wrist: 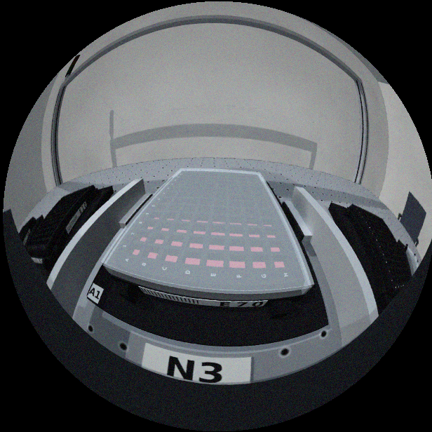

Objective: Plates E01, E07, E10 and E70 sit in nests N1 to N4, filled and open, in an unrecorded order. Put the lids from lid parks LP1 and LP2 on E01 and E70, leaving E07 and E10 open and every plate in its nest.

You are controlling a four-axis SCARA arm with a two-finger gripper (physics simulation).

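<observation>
Plate E70 sits in nest N3, its label facing the camera. A clear lid lies over the plate, looking level, with pink wells and column letters showing through it. My gripper is open, one finger on each side of the lid, with a gap between each finger pad and the lid's long edges. Nothing is held. Plates E01, E07 and E10 cannot be told apart in this view, and the lid parks cannot be identified.
A dark labelled plate stands beyond the left finger. Another dark plate stands beyond the right finger. A perforated deck runs behind, below a pale wall. A dark blue panel stands at the far right.
</observation>
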